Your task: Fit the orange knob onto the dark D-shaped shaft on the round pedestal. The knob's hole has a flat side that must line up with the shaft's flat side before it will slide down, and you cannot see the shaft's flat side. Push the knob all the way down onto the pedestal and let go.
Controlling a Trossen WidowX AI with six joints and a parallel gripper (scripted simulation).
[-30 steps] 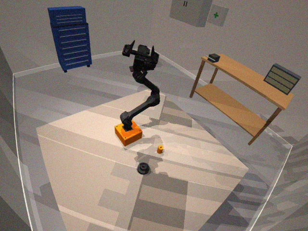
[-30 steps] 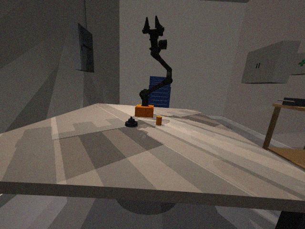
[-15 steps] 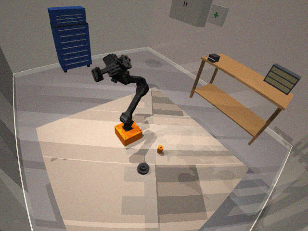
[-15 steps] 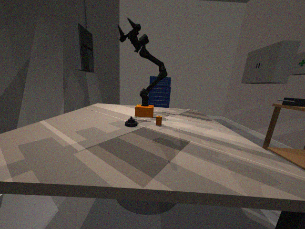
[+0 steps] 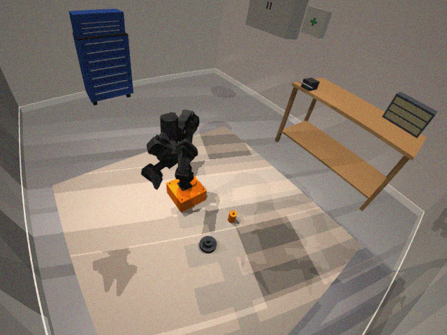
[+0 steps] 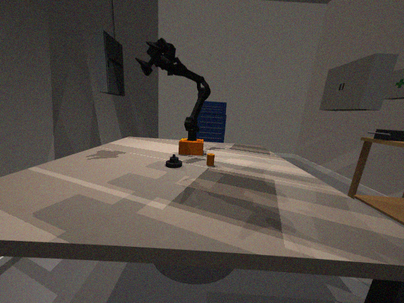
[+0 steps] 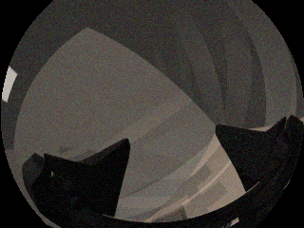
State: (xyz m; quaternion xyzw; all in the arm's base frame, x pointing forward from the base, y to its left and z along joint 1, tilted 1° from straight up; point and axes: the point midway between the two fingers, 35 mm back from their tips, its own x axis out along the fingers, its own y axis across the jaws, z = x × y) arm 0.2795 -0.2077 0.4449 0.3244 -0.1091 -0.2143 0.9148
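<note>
Right now the knob is 51 cm below my gripper tip, 36 cm to the left of it and 3 cm behind it. From my gripper tip the other things lie so: dark round pedestal: 50 cm below, 17 cm to the left, 3 cm ahead.
</note>
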